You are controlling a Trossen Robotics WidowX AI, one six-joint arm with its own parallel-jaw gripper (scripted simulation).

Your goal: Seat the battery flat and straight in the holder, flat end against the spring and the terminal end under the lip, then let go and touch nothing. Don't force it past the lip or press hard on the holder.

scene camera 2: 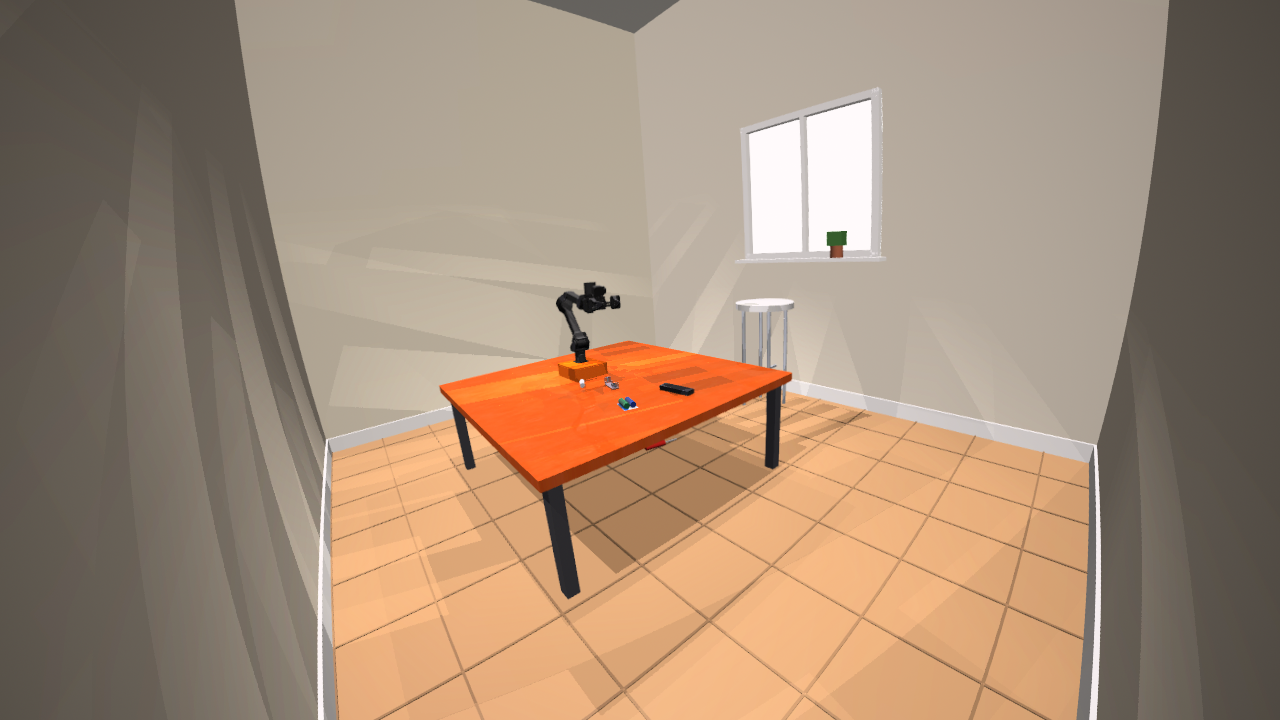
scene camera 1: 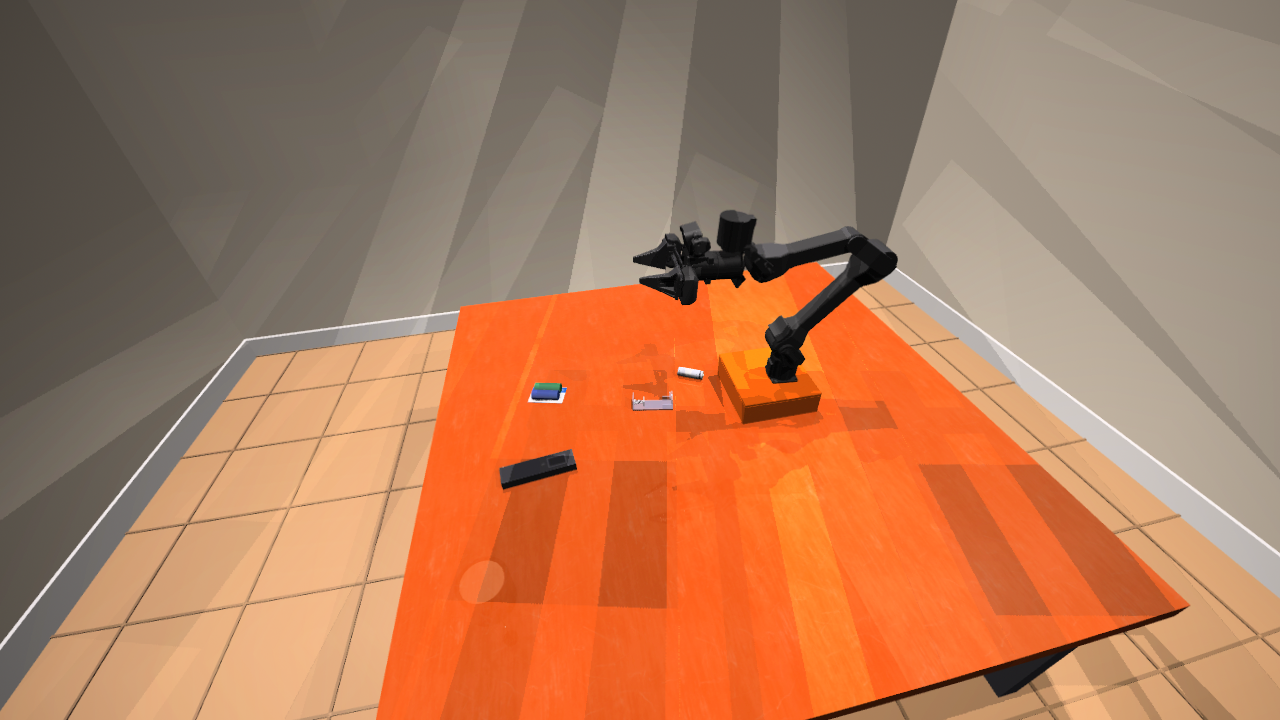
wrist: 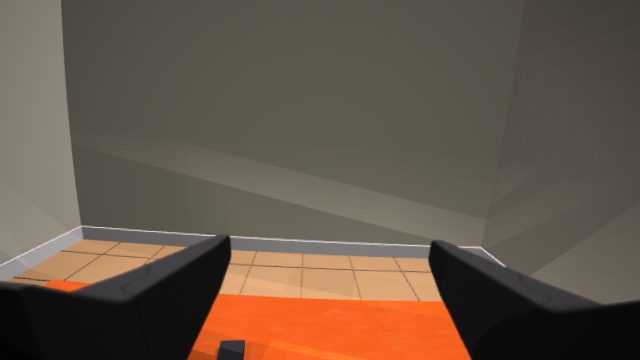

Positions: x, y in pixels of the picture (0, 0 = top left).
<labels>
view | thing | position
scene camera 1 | my gripper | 636, 269
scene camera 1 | black remote control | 551, 465
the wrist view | my gripper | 330, 249
</labels>
